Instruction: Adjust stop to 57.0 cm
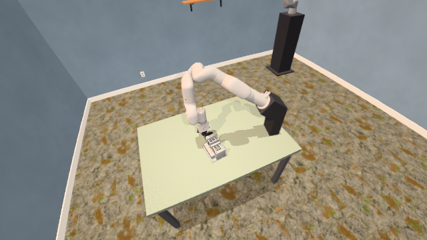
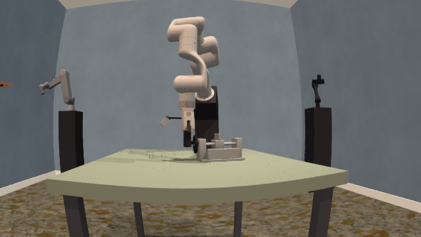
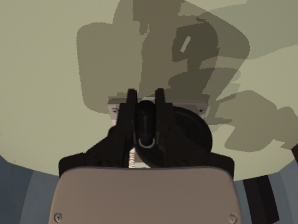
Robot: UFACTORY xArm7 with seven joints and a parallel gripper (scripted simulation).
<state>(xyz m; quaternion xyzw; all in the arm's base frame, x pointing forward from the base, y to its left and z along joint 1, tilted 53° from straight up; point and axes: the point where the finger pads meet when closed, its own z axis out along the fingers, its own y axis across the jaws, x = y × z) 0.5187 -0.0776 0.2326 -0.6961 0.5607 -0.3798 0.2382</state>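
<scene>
My gripper is now 10 mm past the black handwheel and 20 mm to the right of it. The rest, counted from my hand: grey stop block 40 mm behind, 140 mm to the left, 10 mm above.
</scene>
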